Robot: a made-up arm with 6 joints.
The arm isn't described. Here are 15 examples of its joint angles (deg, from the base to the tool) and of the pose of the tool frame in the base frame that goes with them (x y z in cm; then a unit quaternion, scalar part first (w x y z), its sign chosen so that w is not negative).
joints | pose
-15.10 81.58 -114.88 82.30 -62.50 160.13 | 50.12 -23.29 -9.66 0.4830 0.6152 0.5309 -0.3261
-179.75 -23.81 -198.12 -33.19 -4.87 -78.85 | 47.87 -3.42 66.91 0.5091 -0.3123 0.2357 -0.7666
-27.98 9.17 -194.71 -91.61 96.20 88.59 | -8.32 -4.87 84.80 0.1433 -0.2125 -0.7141 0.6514
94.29 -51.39 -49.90 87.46 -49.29 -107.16 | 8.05 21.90 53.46 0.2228 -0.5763 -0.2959 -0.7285
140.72 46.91 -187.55 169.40 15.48 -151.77 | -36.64 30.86 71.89 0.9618 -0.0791 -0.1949 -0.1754
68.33 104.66 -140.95 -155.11 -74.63 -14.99 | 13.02 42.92 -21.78 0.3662 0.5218 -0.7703 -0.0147
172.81 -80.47 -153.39 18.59 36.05 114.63 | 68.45 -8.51 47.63 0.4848 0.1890 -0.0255 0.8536
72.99 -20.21 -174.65 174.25 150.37 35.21 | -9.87 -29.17 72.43 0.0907 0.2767 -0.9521 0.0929
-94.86 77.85 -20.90 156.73 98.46 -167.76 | 3.58 2.97 -20.26 0.0811 0.5787 -0.7112 0.3908
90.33 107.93 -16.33 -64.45 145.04 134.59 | 8.45 -15.10 1.48 0.5966 -0.1923 0.5924 0.5061
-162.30 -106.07 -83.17 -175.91 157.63 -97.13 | 45.29 15.09 46.81 0.0655 0.5057 0.8550 0.0941
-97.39 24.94 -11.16 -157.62 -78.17 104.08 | 2.37 -7.41 3.07 0.7102 -0.6392 0.2883 -0.0621
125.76 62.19 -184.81 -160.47 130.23 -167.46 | -25.06 40.34 61.35 0.7370 0.1807 0.5817 -0.2928
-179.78 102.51 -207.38 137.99 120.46 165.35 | -58.60 -6.65 33.72 0.8607 0.3056 0.4027 -0.0600
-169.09 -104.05 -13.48 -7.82 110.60 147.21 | -12.99 -1.23 35.52 0.0726 -0.9347 -0.3448 0.0474
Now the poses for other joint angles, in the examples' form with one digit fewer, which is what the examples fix.
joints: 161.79 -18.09 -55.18 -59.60 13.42 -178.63
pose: -45.2 11.2 38.8 0.401 -0.803 -0.228 0.378
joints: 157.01 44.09 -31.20 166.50 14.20 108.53
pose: -13.1 6.6 -16.7 0.028 0.512 -0.859 0.010
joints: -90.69 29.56 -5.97 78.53 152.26 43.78
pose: 8.6 -8.5 0.8 0.831 0.242 0.132 0.483
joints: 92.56 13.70 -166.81 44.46 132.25 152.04
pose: -7.9 25.8 76.1 0.019 -0.940 0.190 0.283
